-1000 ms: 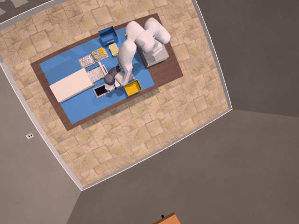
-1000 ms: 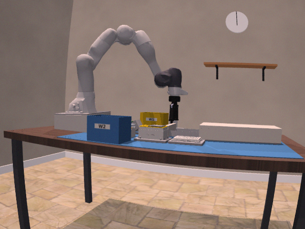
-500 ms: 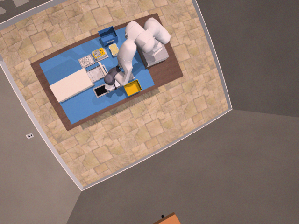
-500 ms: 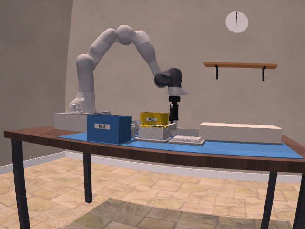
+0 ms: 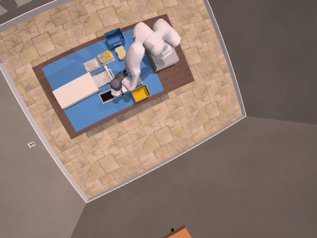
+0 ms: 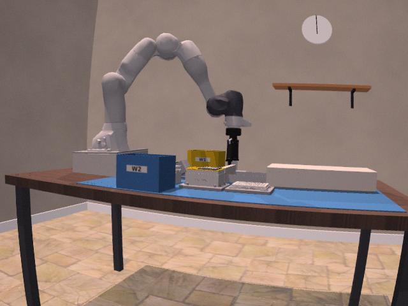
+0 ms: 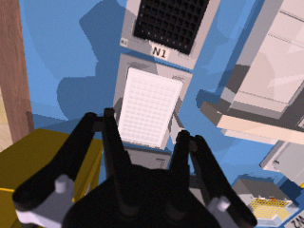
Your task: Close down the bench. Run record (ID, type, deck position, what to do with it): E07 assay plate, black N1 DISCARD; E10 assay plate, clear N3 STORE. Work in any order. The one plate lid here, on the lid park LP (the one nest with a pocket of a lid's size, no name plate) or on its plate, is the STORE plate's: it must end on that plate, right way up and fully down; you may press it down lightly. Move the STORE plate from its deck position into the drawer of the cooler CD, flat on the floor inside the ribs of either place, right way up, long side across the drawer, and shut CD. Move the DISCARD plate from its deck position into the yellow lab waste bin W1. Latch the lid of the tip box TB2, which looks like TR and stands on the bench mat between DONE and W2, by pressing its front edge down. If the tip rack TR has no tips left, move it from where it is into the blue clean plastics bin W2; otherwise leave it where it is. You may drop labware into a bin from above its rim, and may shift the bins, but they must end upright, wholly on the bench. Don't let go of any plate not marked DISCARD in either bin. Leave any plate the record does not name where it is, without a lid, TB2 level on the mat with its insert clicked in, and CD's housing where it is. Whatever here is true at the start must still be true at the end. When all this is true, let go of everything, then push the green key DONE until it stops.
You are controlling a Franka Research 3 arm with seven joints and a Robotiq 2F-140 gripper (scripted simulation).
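The grey nest N3 is 3 cm below my hand. From my hand the other things lie so: nest N1 (17 cm ahead, 1 cm to the right, 3 cm below); then white plate lid (1 cm below); then black plate (17 cm ahead, 1 cm to the right, 2 cm below).
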